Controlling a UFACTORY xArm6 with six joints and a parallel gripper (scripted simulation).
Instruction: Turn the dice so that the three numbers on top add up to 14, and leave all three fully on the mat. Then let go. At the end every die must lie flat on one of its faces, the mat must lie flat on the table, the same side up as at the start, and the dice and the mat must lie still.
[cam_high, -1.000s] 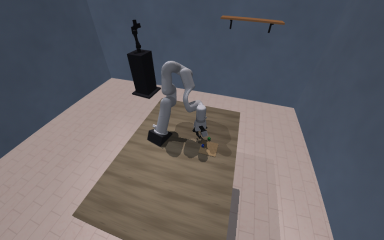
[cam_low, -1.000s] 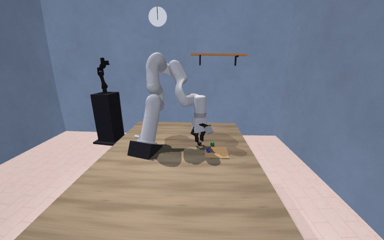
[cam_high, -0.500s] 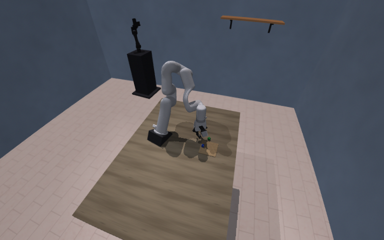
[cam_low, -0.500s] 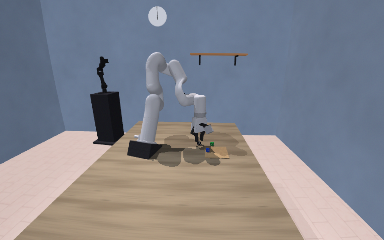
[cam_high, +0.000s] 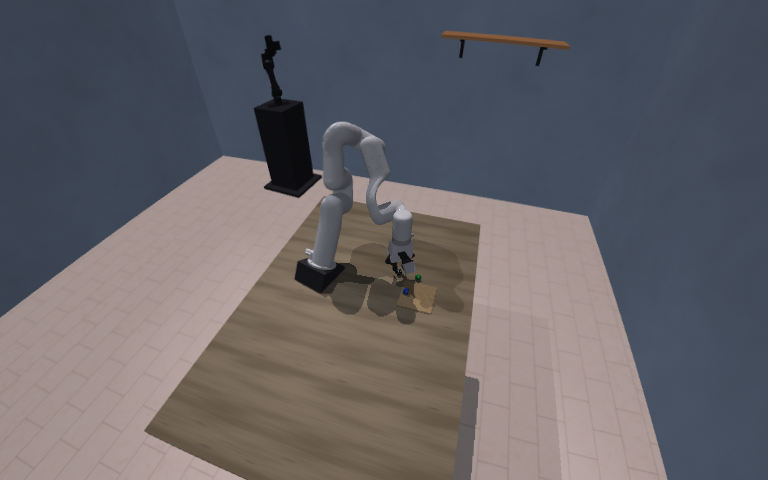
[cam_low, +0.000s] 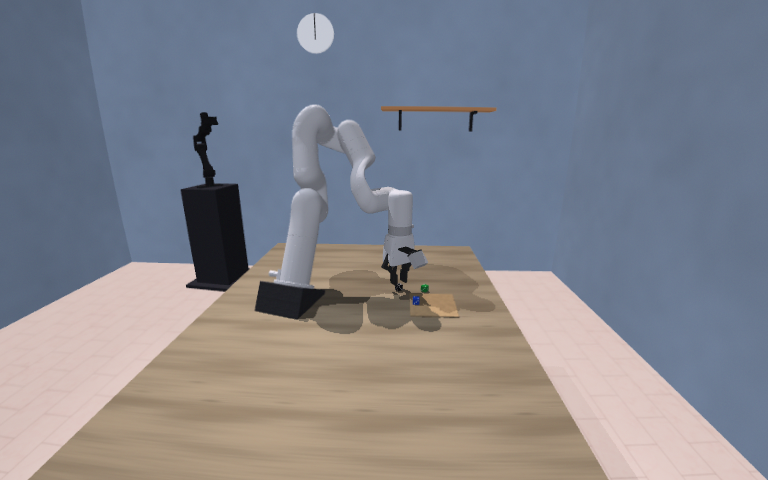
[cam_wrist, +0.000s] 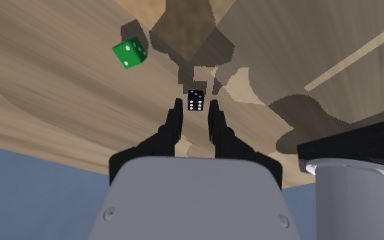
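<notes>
My hand is 40 mm above the black die. The rest, counted from my hand: tan mat (120 mm ahead, 90 mm to the right, 40 mm below); blue die (90 mm to the right, 60 mm ahead, 30 mm below); green die (90 mm ahead, 40 mm below, 10 mm to the left).
</notes>
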